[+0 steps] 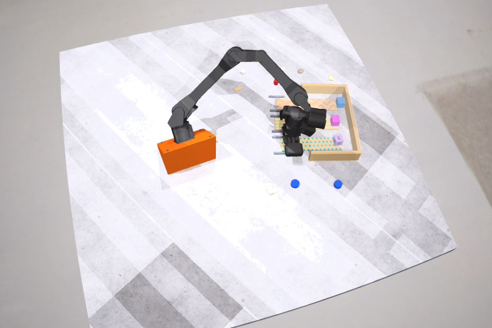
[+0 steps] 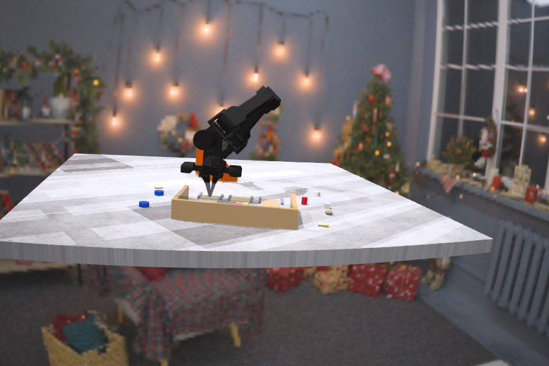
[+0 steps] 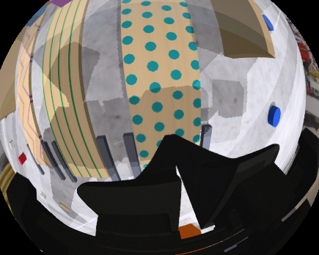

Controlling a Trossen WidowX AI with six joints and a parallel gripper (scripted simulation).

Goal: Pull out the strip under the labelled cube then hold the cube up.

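My gripper tip is 180 mm short of the labelled cube, 70 mm to the left of it and 10 mm below it.
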